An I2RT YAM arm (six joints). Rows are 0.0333 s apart.
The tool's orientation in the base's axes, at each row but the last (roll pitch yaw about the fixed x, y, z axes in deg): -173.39 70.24 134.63; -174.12 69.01 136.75; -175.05 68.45 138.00; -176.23 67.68 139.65; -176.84 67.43 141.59; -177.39 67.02 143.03; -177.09 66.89 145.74; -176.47 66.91 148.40; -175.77 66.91 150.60; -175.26 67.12 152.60
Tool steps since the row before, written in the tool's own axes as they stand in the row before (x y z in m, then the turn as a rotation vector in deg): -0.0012 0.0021 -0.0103 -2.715 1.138 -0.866; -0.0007 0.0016 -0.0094 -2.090 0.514 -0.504; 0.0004 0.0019 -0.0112 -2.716 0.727 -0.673; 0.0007 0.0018 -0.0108 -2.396 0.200 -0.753; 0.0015 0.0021 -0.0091 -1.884 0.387 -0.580; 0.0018 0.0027 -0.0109 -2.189 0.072 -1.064; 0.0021 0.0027 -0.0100 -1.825 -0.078 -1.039; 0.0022 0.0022 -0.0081 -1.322 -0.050 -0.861; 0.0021 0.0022 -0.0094 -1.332 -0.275 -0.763; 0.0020 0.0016 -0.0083 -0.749 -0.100 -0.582
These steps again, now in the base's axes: -0.0040 0.0087 0.0045 1.038 0.699 2.802; -0.0043 0.0076 0.0039 0.626 0.184 2.112; -0.0058 0.0091 0.0037 0.845 0.292 2.749; -0.0061 0.0085 0.0034 0.334 0.043 2.497; -0.0053 0.0075 0.0021 0.423 0.199 1.954; -0.0066 0.0089 0.0025 -0.024 0.169 2.429; -0.0064 0.0082 0.0019 -0.214 0.115 2.087; -0.0056 0.0066 0.0011 -0.233 0.147 1.554; -0.0067 0.0071 0.0017 -0.278 -0.094 1.532; -0.0063 0.0058 0.0013 -0.246 0.070 0.919
